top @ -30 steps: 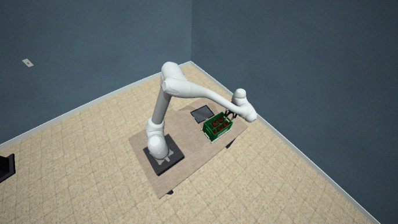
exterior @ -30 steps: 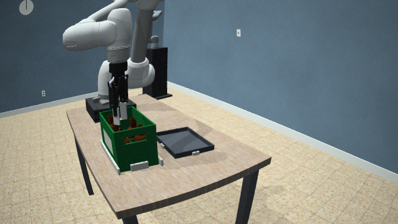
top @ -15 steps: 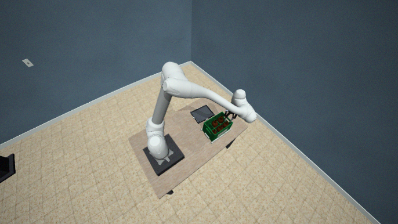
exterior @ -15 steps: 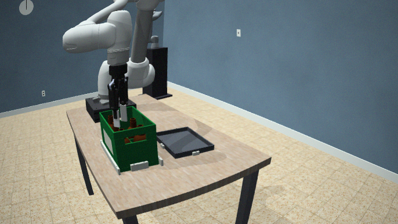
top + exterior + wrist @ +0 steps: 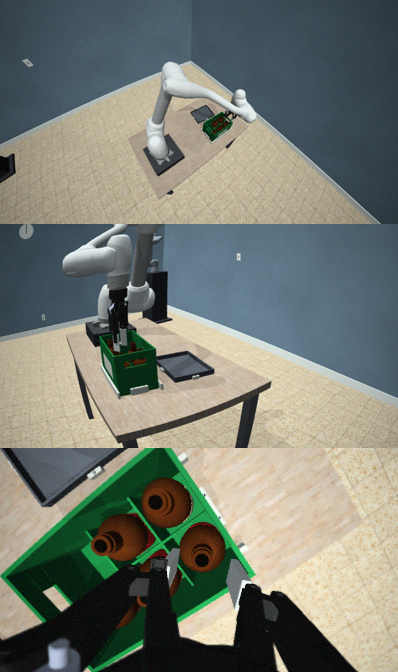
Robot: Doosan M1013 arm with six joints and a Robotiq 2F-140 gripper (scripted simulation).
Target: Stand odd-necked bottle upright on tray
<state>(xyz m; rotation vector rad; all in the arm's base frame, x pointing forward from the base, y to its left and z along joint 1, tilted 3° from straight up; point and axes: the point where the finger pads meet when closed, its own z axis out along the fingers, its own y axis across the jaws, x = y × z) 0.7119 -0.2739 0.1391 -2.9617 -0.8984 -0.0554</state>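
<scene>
Now: hand 13 cm above the brown bottle, 9 cm to the right of it and 1 cm short of it. Round my hand: dark tray: 33 cm to the left, 21 cm below, 3 cm behind; then green crate: 13 cm below, 8 cm behind, 6 cm to the left.
</scene>
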